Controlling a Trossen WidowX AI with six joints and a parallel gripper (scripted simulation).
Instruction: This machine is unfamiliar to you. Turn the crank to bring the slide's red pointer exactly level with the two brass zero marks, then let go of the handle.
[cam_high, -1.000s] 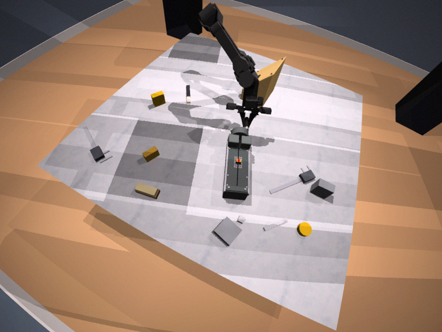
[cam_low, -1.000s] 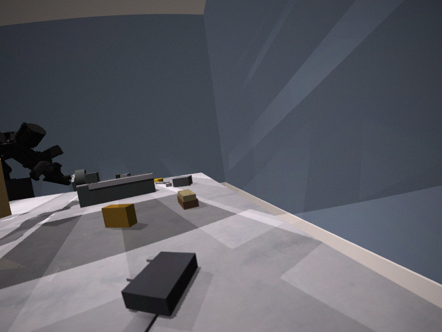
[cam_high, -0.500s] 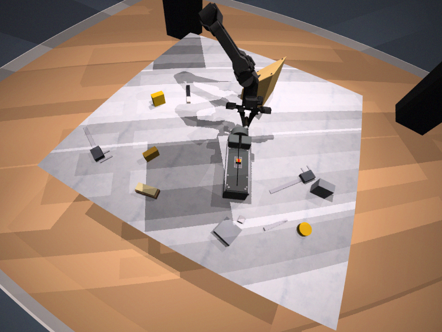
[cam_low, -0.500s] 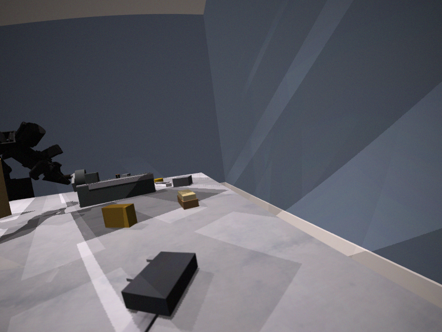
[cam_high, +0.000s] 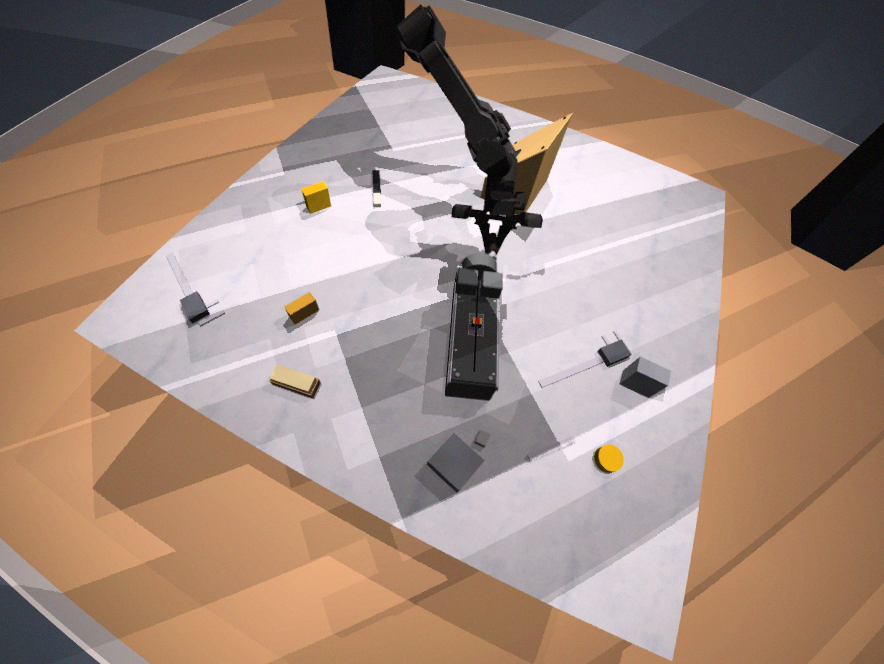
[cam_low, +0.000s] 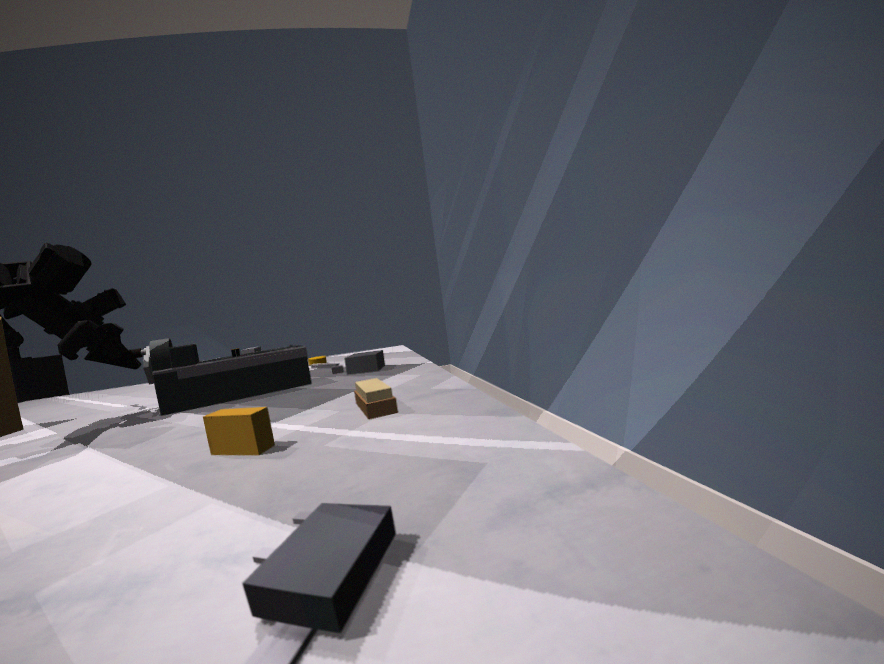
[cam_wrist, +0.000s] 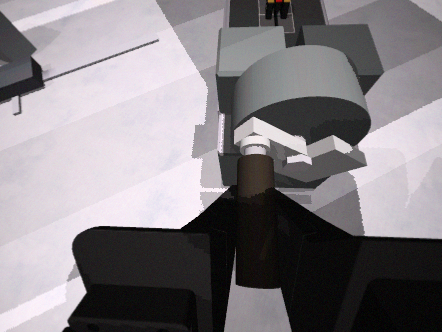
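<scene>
Right now my gripper tip is 2 cm below the dark brown crank handle, 2 cm past it and 1 cm to the left of it. Also, from my gripper tip: yellow disc: 39 cm to the left, 25 cm ahead, 7 cm below; then yellow cube: 47 cm to the right, 5 cm below, 2 cm ahead; then red pointer: 16 cm ahead, 5 cm to the left.
</scene>
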